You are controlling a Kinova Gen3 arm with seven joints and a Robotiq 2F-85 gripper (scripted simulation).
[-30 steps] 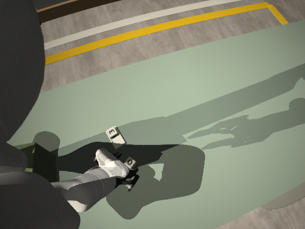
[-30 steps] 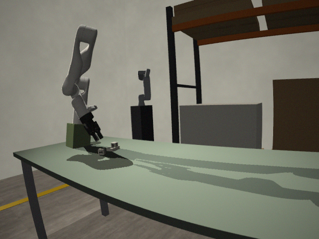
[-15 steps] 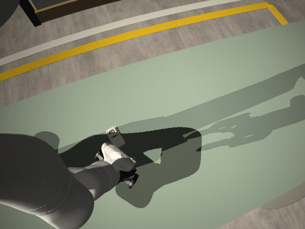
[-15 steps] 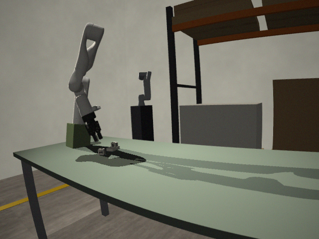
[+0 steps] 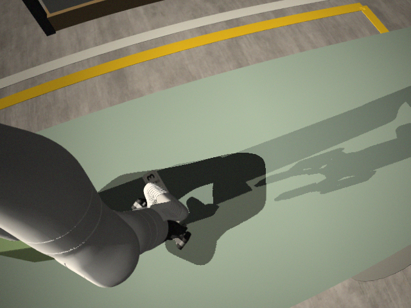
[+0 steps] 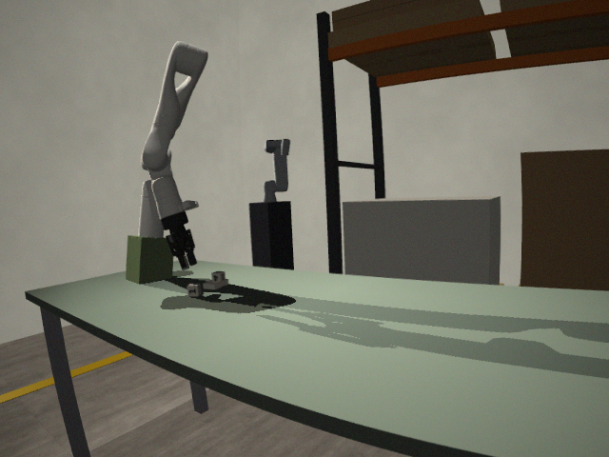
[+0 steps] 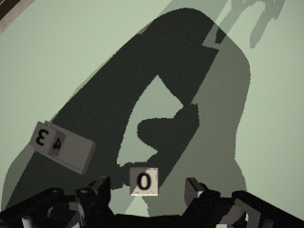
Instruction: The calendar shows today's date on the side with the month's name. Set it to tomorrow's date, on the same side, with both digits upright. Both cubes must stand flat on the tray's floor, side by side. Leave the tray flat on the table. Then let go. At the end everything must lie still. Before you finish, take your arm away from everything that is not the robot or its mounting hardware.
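Right now the white cube is 80 mm below my hand and 10 mm to the left of it. Also, from my hand: white tray 110 mm to the left, 90 mm below, 40 mm behind.
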